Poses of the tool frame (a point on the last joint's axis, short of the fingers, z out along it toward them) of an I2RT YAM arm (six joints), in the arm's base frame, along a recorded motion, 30 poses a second.
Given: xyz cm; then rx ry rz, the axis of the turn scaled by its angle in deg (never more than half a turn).
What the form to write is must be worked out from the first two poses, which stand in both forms.
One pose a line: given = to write
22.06 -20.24 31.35 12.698 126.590 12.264 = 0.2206 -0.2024 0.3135 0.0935 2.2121 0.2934
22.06 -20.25 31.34 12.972 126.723 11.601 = 0.2206 -0.2025 0.3134 0.0815 2.2158 0.2855
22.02 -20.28 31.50 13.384 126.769 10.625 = 0.2202 -0.2028 0.3150 0.0632 2.2185 0.2736
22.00 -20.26 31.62 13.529 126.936 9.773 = 0.2200 -0.2026 0.3162 0.0492 2.2226 0.2615
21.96 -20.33 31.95 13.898 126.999 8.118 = 0.2196 -0.2033 0.3195 0.0203 2.2261 0.2383
